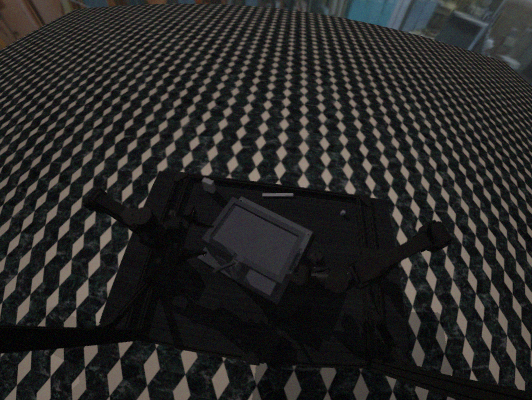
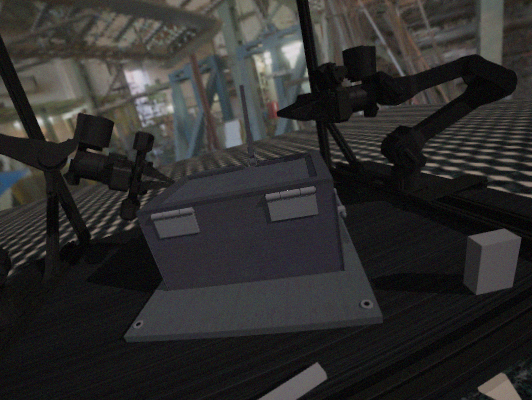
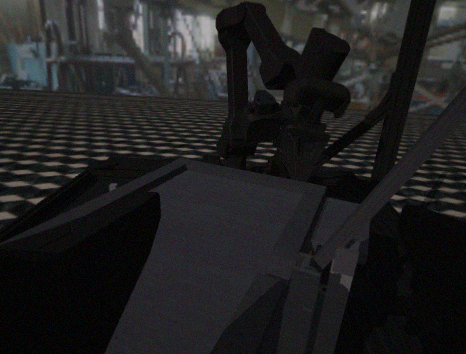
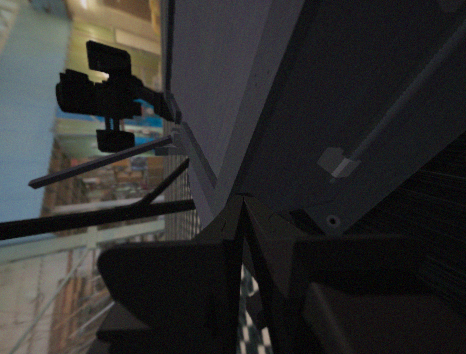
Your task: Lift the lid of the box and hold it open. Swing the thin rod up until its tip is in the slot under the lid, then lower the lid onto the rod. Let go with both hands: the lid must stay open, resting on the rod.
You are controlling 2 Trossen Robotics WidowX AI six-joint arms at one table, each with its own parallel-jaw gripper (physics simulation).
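Frame: origin at the left arm's base, x ahead, y left, z up, level; millimetres.
Seen in the pictures: left gripper, fingertip midpoint: (image 1: 210, 239) (image 2: 283, 114) (image 3: 278, 210) (image 4: 107, 101); right gripper, fingertip midpoint: (image 1: 285, 276) (image 2: 177, 184) (image 3: 299, 187) (image 4: 242, 199); left arm's base, origin of the base link: (image 1: 158, 243) (image 2: 406, 187); right arm's base, origin of the base link: (image 2: 7, 319).
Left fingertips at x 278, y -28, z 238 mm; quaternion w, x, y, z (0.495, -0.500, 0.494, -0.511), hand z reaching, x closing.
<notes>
Pixels of each thing's top centre, then the offset from my left fingertips to it. Level surfaces: height alone.
- black mat, its level: dz -257 mm
- small white strip, middle of its top: (image 1: 277, 194) dx +205, dy +355, dz -247 mm
- small block, middle of its top: (image 2: 493, 236) (image 1: 207, 180) dx -125, dy +337, dz -181 mm
A grey box (image 2: 244, 246) stands on a grey base plate (image 2: 256, 305) (image 1: 260, 282). Its lid (image 1: 256, 238) (image 2: 233, 180) (image 3: 224, 228) (image 4: 207, 70) is tilted up at the front, hinged at the back. My right gripper (image 1: 305, 270) (image 2: 163, 178) (image 4: 242, 199) is shut and empty, its fingertips pressed under the lid's raised front edge. The thin rod (image 2: 246, 119) (image 3: 358, 218) (image 1: 225, 265) (image 4: 109, 159) stands nearly upright beside the lid, its tip well above it. My left gripper (image 1: 192, 240) (image 2: 283, 113) (image 3: 278, 210) is open and empty near the rod, level with its upper part.
The box sits on a black mat (image 1: 344, 238) on the checkered table. A small white strip (image 1: 277, 194) (image 2: 296, 382) and a small block (image 1: 207, 184) lie on the mat behind the box. A black stand pole (image 2: 308, 59) rises by the left arm.
</notes>
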